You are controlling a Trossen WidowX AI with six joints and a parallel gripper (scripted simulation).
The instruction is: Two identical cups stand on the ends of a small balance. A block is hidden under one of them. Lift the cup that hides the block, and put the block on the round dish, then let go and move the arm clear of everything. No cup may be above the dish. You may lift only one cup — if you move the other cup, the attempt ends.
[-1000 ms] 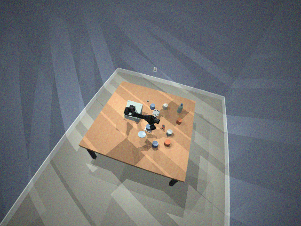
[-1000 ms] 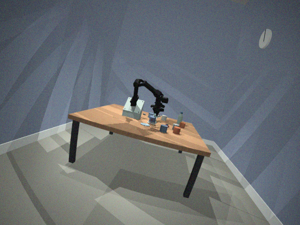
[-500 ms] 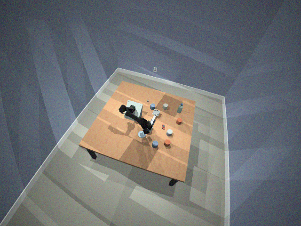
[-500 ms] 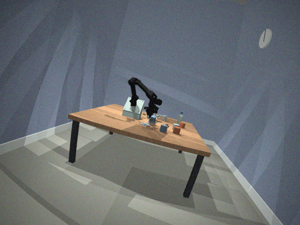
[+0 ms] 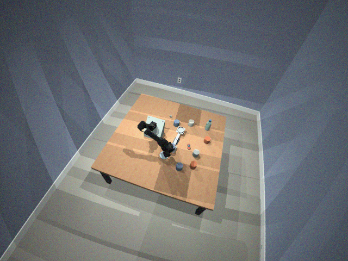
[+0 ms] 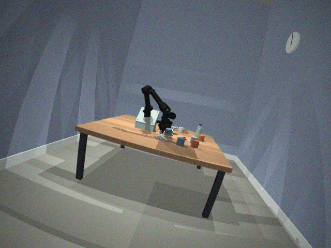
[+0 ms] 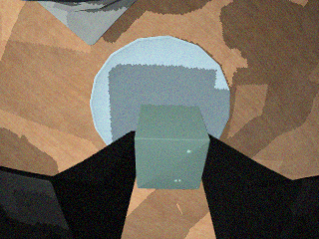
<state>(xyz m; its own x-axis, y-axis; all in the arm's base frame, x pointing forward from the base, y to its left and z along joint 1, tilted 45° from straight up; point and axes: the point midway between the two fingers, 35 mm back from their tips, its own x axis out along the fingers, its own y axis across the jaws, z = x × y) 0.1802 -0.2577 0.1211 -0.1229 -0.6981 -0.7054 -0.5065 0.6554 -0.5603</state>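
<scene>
Right now my gripper tip is 50 mm above the round dish. The rest, counted from my gripper tip: red toy car (260 mm ahead, 180 mm to the left, 40 mm below); grey cylinder (330 mm ahead, 70 mm to the left, 10 mm below); pale green block (right at my gripper tip).
</scene>
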